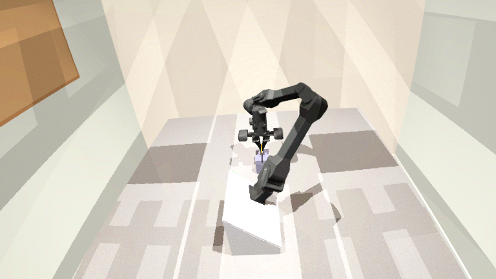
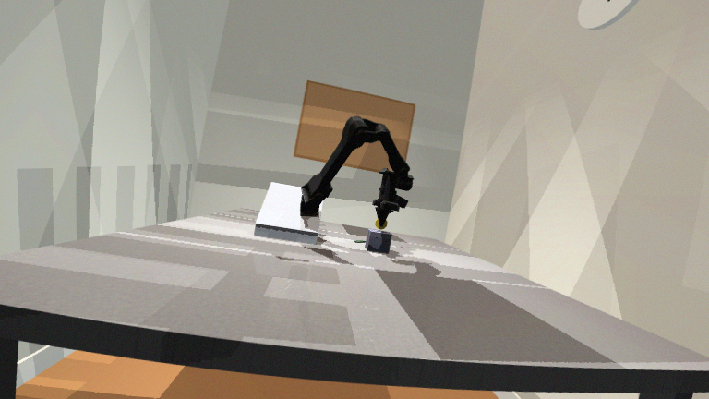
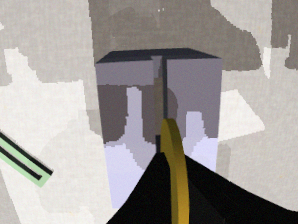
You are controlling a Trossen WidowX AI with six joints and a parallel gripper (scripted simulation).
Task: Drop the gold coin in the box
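Right now my gripper tip is 10 mm below the gold coin.
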